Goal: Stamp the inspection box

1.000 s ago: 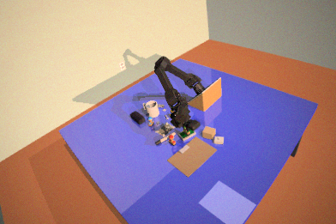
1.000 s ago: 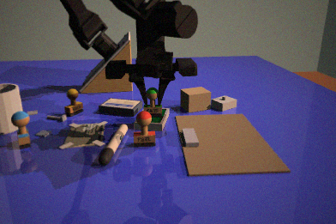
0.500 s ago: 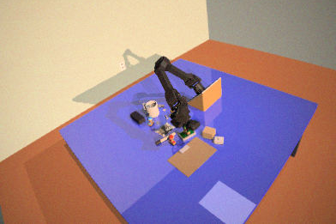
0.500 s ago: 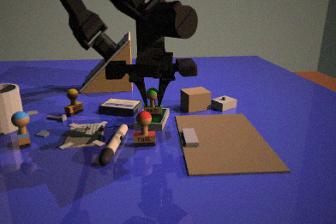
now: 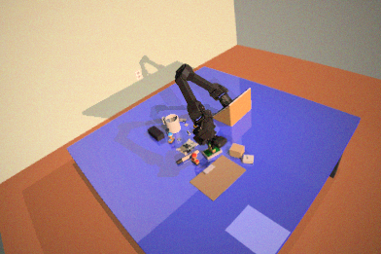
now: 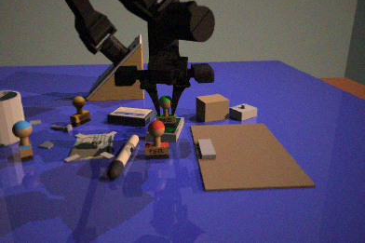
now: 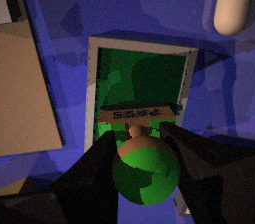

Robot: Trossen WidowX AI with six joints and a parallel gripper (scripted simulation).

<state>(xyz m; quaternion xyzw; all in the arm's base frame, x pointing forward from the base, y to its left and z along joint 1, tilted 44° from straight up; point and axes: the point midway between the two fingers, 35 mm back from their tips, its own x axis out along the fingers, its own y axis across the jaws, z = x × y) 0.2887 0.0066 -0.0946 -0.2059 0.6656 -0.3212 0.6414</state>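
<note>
Now: the green ink pad 30 mm below my gripper tip. Round my gripper tip: flat box 90 mm behind, 60 mm to the right, 20 mm below; red-knobbed stamp 100 mm ahead, 30 mm to the right, 20 mm below; cardboard cube 60 mm behind, 120 mm to the left, 10 mm below.
</note>
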